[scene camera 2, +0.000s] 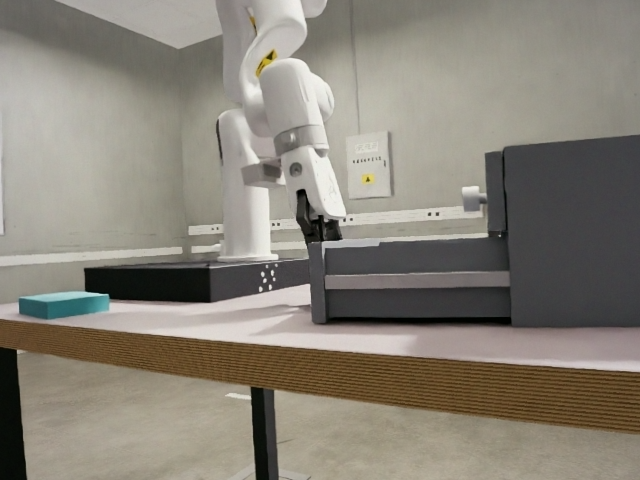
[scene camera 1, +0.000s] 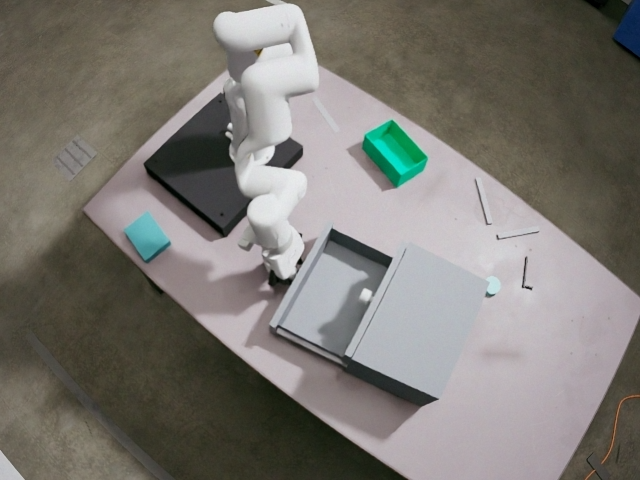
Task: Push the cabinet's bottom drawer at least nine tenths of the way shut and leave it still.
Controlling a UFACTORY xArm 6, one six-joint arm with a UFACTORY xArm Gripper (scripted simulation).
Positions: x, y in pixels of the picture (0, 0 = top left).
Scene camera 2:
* teal block: 51, 306
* grey cabinet: 565, 201
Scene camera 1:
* my gripper: 291, 272
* teal block: 149, 239
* green bin: 389, 140
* grey cabinet: 414, 340
